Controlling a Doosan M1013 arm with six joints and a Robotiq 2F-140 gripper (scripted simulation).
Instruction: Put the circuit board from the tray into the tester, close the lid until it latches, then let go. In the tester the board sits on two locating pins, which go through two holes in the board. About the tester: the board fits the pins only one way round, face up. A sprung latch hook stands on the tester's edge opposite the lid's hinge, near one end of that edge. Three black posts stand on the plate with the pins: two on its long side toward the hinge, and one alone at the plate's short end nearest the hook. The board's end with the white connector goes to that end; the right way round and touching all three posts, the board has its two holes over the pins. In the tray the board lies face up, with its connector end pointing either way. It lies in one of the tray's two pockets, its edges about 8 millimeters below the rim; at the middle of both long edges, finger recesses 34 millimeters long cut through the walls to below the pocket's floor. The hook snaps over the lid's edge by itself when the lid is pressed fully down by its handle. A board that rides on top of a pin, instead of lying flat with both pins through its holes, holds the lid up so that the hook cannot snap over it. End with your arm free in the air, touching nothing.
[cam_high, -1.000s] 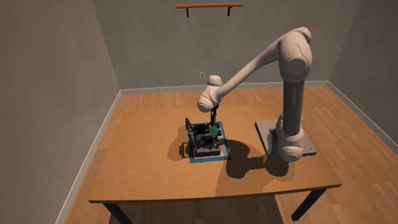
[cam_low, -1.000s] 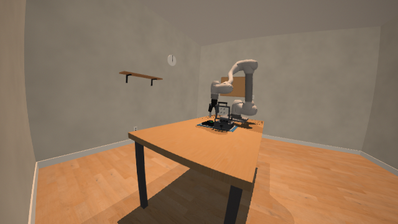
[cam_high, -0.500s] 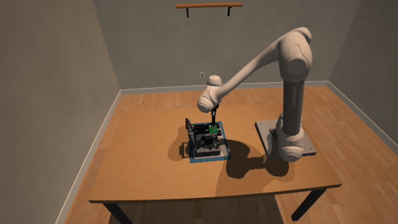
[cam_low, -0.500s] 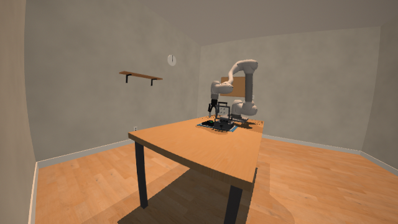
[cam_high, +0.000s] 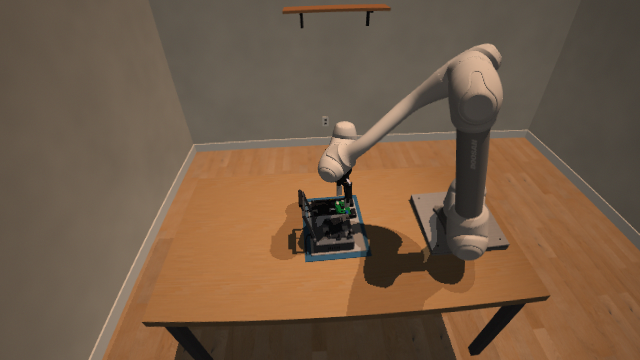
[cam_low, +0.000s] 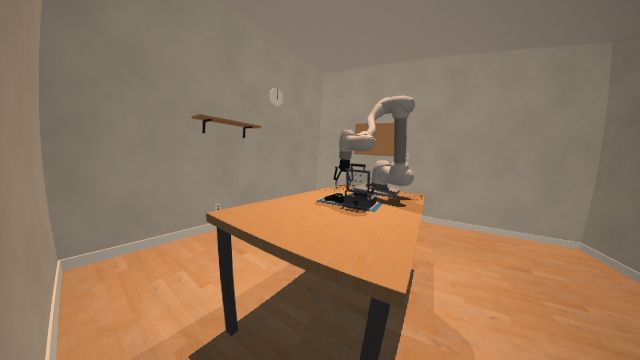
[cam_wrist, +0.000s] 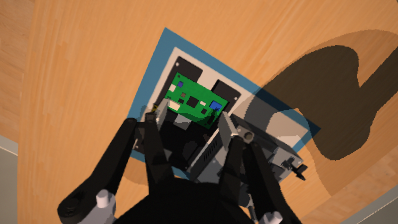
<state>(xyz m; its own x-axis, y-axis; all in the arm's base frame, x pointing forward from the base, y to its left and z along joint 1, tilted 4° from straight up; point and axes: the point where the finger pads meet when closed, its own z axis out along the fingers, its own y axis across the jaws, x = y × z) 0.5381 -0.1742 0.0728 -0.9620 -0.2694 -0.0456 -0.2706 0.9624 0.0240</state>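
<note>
My gripper is now 7 cm above the green circuit board. The rest, counted from my hand: dark block (23 cm to the left, 1 cm below); then tester lid (19 cm ahead, 17 cm to the left, 9 cm above).
</note>
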